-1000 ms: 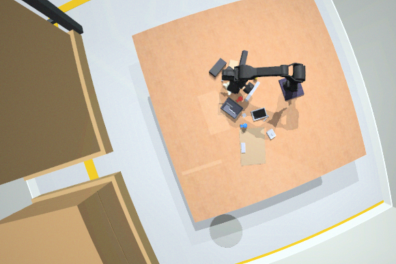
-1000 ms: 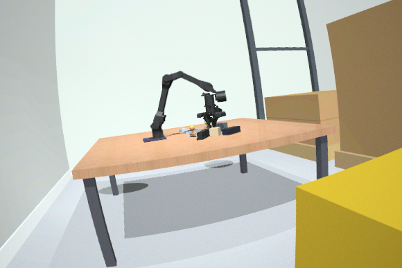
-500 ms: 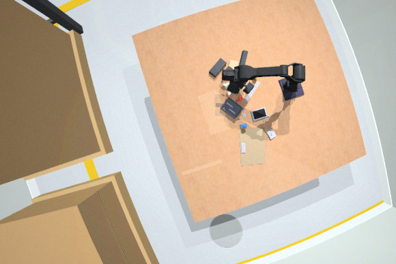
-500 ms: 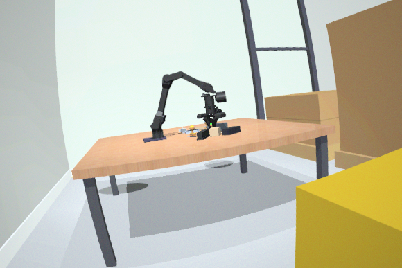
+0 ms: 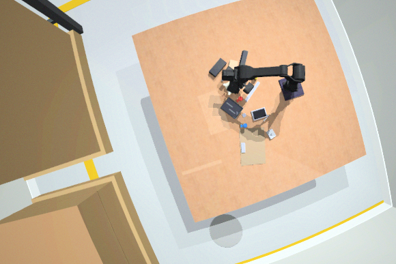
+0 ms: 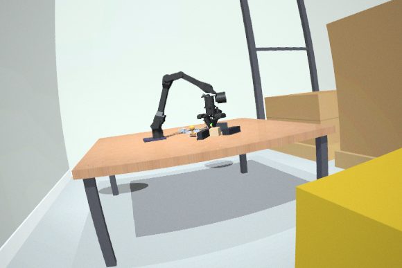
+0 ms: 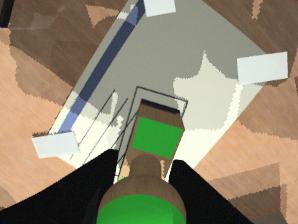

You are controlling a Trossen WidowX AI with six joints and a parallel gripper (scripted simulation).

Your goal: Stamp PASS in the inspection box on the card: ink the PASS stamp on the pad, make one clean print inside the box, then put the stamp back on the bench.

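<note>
Right now the white card is 2 cm below my gripper tip, 1 cm to the left of it and 1 cm ahead of it. Also, from my gripper tip: red-topped stamp: 10 cm to the left, 1 cm ahead; then grey bar: 9 cm behind, 8 cm to the left, 2 cm below; then tan block: 11 cm to the right, 1 cm behind.
</note>
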